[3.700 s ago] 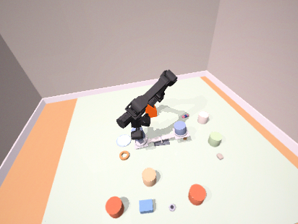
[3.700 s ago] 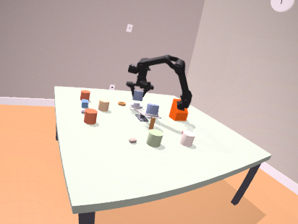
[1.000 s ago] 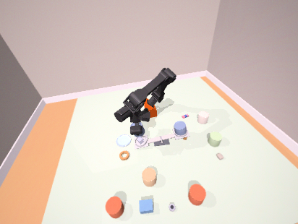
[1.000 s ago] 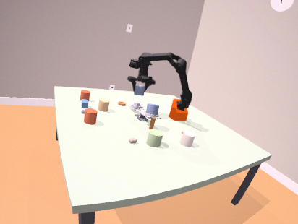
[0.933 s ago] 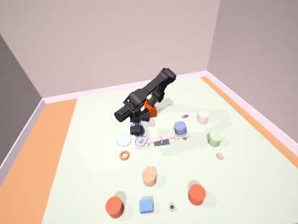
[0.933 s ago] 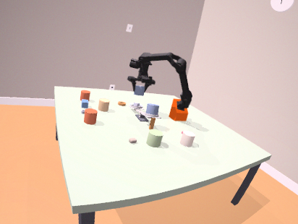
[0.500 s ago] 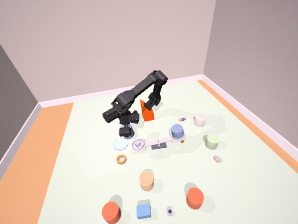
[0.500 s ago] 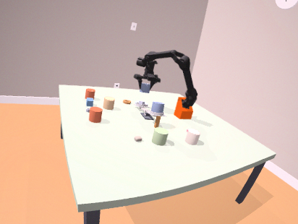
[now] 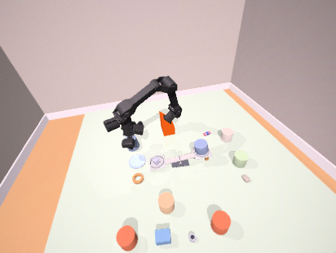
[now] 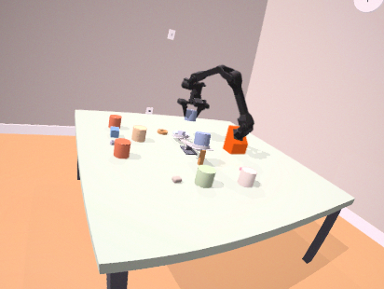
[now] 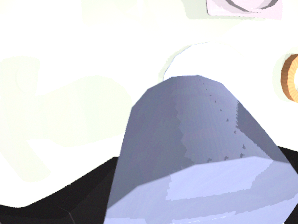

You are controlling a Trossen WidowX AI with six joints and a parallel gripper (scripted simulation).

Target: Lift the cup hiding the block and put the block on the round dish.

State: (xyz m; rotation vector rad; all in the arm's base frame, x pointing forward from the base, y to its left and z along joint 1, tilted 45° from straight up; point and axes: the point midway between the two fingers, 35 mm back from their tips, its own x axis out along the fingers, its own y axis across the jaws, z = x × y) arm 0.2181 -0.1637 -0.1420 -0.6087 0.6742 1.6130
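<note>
My gripper tip is 130 mm to the right of the lavender block, 80 mm short of it and 70 mm above it. Round my gripper tip: balance 260 mm to the left, 80 mm ahead, 70 mm below; then round dish 110 mm below, 40 mm ahead, 10 mm to the left; then tan cylinder 330 mm ahead, 180 mm to the left, 70 mm below.
</note>
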